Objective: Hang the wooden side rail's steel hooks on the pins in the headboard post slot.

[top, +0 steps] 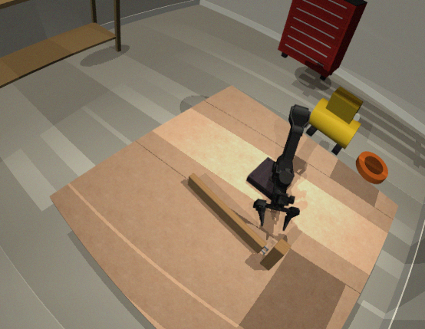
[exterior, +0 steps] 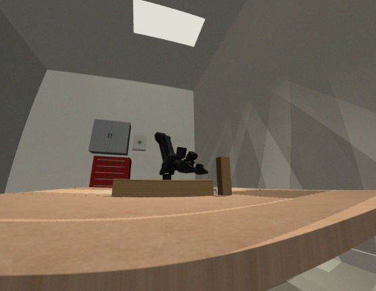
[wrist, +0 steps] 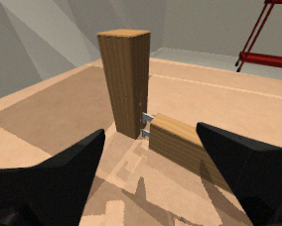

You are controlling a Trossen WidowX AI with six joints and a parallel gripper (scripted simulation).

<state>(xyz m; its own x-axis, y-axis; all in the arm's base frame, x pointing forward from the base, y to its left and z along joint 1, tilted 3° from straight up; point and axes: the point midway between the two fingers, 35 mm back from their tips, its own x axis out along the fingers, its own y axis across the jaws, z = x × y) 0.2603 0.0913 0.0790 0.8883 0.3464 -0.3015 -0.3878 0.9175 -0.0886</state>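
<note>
My gripper tip is 9 cm short of the headboard post, 6 cm to the right of it and 3 cm above it.
</note>
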